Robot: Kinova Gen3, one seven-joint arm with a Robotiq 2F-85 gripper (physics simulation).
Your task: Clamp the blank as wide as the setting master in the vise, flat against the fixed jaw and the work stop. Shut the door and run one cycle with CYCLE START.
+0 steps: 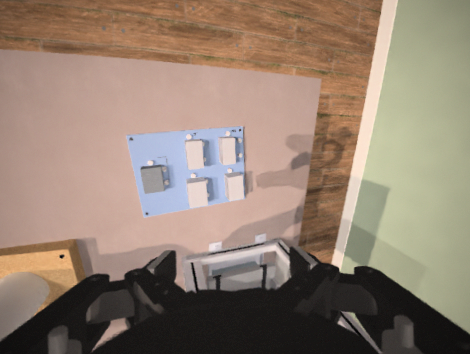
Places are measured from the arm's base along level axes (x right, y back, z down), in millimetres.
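Pixels of known places: gripper, fingertip midpoint: [232,261]; arm's base at its link origin: [24,289].
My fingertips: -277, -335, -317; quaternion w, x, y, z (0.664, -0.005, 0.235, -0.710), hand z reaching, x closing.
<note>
For each thing: its middle in the pictures, then the offset to it from my fingertips, as dx, dy, dz. "*": a spot on its surface instead. Level surfaces: height alone.
- dark grey block at the middle of its body: [153,178] +37, +72, +328
- machine enclosure at a spot on its surface: [232,252] * +252, -131, +323
- pinkish table at its surface level: dz +349
A blue board [172,200] lies on the table beyond my gripper. A dark grey block [152,179] is on its left part, and several pale blocks stand in two columns to the right, one of them at the upper right [227,150]. Small white pegs are beside the blocks. I cannot tell which block is the setting master. My gripper [232,261] is open and empty, with its fingers spread above the machine enclosure [232,252] at the bottom. The gripper body hides most of the enclosure. The vise, work stop and CYCLE START button cannot be made out.
A tan wooden box [37,251] with a pale rounded object [22,300] is at the lower left. Two small white tabs [215,246] [260,238] are at the enclosure's far edge. The pinkish table [75,100] ends before a plank floor [150,25]. A green surface [430,125] is on the right.
</note>
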